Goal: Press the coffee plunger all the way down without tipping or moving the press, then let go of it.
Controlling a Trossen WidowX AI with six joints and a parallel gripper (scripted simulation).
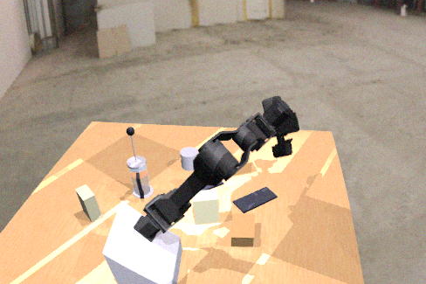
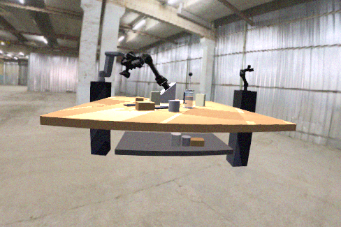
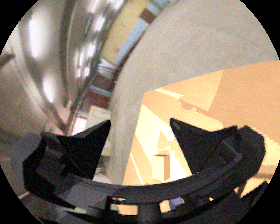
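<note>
Right now my gripper tip is 130 mm past the coffee press, 510 mm to the right of it and 140 mm above it.
</note>
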